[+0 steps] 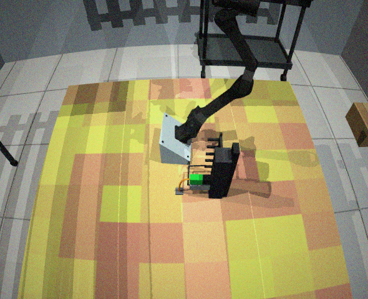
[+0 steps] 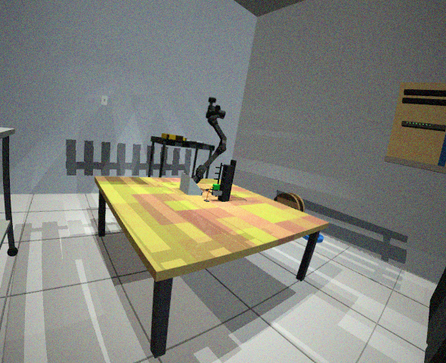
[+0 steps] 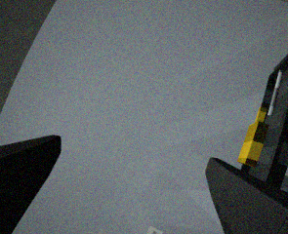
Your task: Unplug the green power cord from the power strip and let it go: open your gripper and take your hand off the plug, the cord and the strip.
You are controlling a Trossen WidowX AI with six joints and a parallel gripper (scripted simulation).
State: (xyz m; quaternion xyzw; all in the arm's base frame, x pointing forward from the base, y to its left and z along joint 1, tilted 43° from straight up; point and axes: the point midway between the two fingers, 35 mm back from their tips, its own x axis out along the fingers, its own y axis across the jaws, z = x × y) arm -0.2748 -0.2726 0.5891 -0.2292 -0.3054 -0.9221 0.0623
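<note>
The green plug lies 480 mm ahead of my gripper tip, 140 mm to the right of it and 610 mm below it.
</note>
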